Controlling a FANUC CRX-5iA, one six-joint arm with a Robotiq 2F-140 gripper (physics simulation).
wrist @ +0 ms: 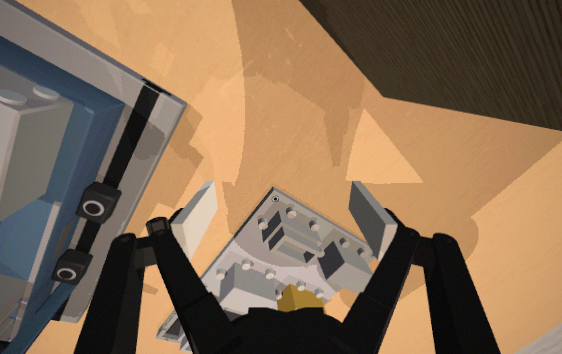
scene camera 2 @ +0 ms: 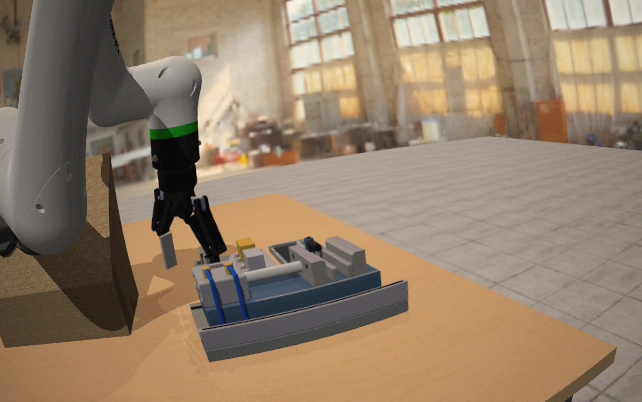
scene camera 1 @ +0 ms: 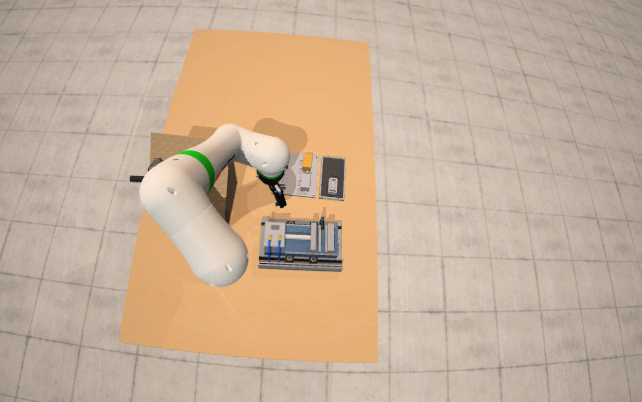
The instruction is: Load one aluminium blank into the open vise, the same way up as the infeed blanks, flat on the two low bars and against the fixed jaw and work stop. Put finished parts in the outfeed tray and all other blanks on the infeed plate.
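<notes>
My gripper [scene camera 1: 281,205] [scene camera 2: 192,254] [wrist: 283,194] is open and empty, above the table beside the infeed plate [scene camera 1: 313,181] [wrist: 287,272]. On the plate, among pegs, are a plain grey block [scene camera 1: 305,183] [scene camera 2: 254,259] [wrist: 250,287], another grey block [wrist: 345,265] and a stepped grey piece [wrist: 295,239]. The outfeed tray [scene camera 1: 332,167] holds one grey part [scene camera 1: 333,185] with a raised outline. The vise [scene camera 1: 297,247] [scene camera 2: 300,295] [wrist: 97,130] is open, and no blank shows between its moving jaw [scene camera 2: 307,265] and fixed jaw [scene camera 2: 346,256]. The dark work stop [scene camera 1: 322,223] [scene camera 2: 312,245] stands at the jaws' far end.
A yellow block [scene camera 1: 307,162] [scene camera 2: 245,244] [wrist: 300,299] is on the infeed plate. The brown robot pedestal [scene camera 2: 65,305] [wrist: 460,55] stands beside the gripper. Blue hoses [scene camera 1: 269,250] [scene camera 2: 214,295] rise at the vise's cylinder end. The vise base edge [wrist: 165,115] lies left in the wrist view.
</notes>
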